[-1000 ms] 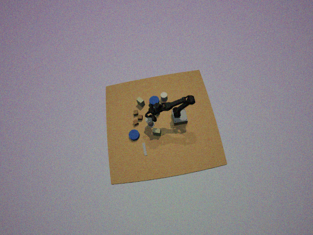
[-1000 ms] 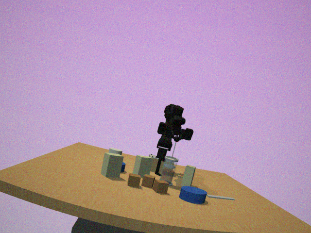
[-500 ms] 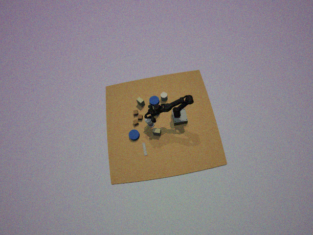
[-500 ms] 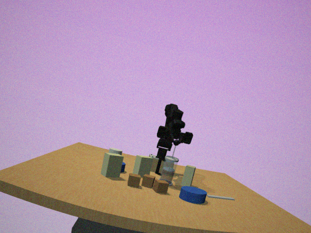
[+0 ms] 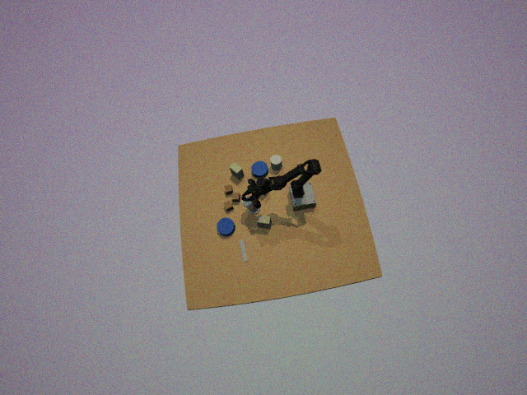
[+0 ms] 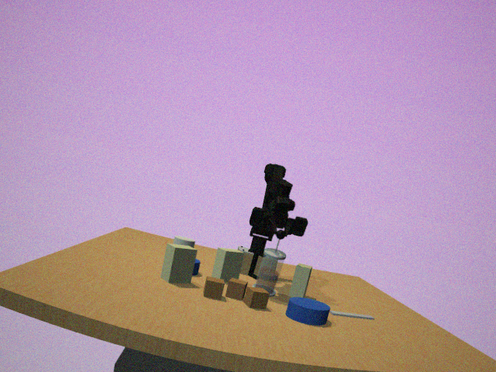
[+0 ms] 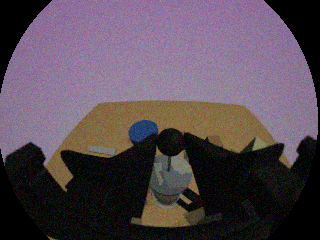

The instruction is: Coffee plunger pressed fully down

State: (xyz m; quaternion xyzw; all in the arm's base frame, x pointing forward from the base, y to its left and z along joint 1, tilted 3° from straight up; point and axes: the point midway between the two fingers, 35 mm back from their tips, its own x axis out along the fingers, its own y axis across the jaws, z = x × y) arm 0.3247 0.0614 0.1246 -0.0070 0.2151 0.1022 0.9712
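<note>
Now: the coffee press 40 mm behind my gripper tip, 20 mm to the right of it and 100 mm below it. From my gripper tip the other things lie so: white cylinder: 210 mm behind, 340 mm to the right, 160 mm below; grey bar: 20 mm ahead, 280 mm to the left, 210 mm below.
</note>
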